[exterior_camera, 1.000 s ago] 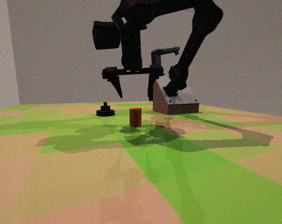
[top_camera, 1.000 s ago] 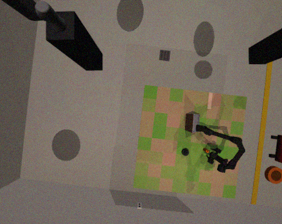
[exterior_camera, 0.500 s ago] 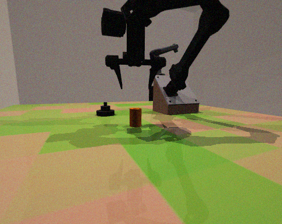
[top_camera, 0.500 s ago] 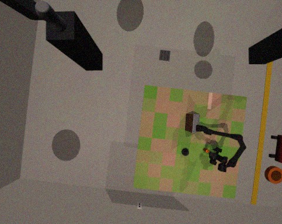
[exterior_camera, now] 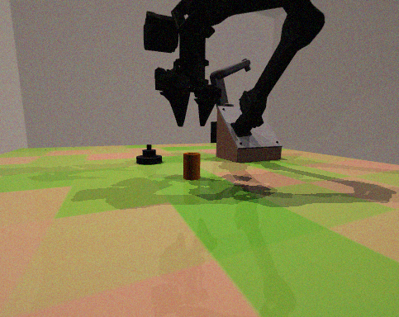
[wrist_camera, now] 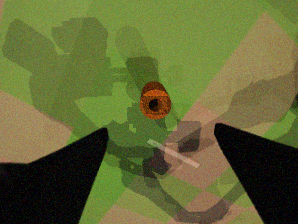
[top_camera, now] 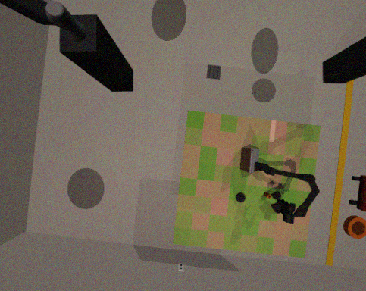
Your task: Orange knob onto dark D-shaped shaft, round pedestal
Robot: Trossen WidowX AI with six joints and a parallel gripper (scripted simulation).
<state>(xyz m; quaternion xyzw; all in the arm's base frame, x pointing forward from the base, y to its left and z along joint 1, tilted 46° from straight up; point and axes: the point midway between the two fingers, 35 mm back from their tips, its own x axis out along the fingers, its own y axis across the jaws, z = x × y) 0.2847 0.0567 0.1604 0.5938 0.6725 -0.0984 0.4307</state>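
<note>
Now: the orange knob 90 mm below my gripper tip. From my gripper tip the other things lie so: dark pedestal 30 mm ahead, 250 mm to the right, 90 mm below.
</note>
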